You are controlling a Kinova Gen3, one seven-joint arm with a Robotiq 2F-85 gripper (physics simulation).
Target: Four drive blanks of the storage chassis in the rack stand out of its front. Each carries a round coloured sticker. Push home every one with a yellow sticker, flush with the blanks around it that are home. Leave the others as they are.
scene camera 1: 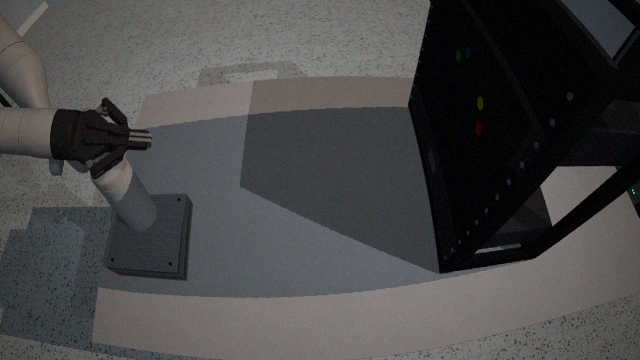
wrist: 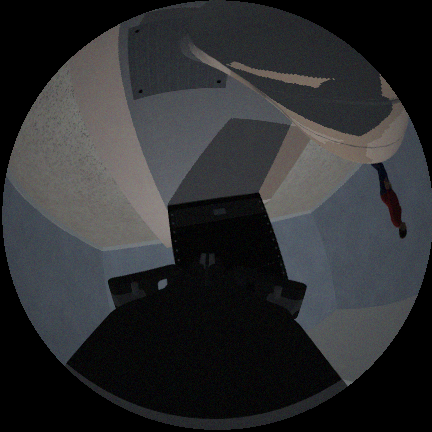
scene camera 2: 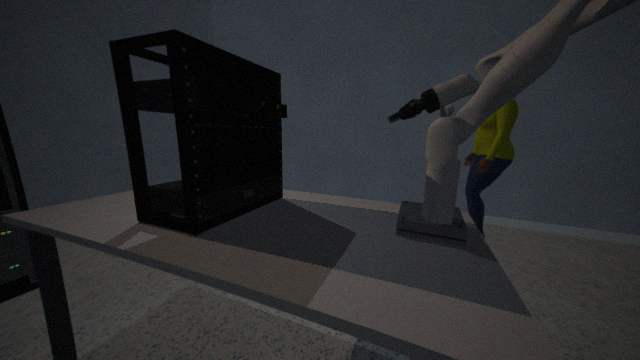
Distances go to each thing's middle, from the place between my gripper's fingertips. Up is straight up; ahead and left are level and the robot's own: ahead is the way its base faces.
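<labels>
My gripper: 60 cm short of the rack (scene camera 1: 498,102), 8 cm above it, 25 cm to the right of it.
</labels>
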